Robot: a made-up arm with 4 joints.
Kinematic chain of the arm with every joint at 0, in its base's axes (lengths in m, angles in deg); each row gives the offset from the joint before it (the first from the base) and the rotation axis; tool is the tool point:
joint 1: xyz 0 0 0.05 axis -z
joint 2: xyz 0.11 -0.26 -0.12 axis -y
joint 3: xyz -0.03 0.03 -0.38 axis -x
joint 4: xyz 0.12 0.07 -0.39 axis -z
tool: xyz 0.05 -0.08 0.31
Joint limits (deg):
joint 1: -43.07..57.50
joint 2: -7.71..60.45
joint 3: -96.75..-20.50
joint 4: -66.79..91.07
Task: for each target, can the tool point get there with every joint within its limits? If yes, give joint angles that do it. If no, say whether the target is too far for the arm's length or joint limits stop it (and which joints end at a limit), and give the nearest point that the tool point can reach.
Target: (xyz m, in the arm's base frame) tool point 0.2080 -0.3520 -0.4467
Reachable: yes | joints 33.49 22.13 -54.54 27.87
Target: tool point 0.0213 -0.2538 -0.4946
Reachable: yes | joints 43.70 7.64 -47.79 76.72
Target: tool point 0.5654 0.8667 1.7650
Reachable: no: too far | nearest point 0.4367 0.2025 -0.0563 | short by 1.943 m
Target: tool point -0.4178 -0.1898 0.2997
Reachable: no: joint limits stop it (at a limit: joint 1, joint 2, joint 3, joint 4) | nearest point 0.1063 -0.4656 -0.0520 | short by 0.689 m
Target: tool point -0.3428 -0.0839 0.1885
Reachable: no: joint limits stop it (at a limit: joint 1, joint 2, joint 3, joint 4) | nearest point 0.1063 -0.4656 -0.0520 | short by 0.637 m
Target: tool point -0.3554 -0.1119 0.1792
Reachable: no: joint limits stop it (at a limit: joint 1, joint 2, joint 3, joint 4) | nearest point 0.1063 -0.4656 -0.0520 | short by 0.626 m
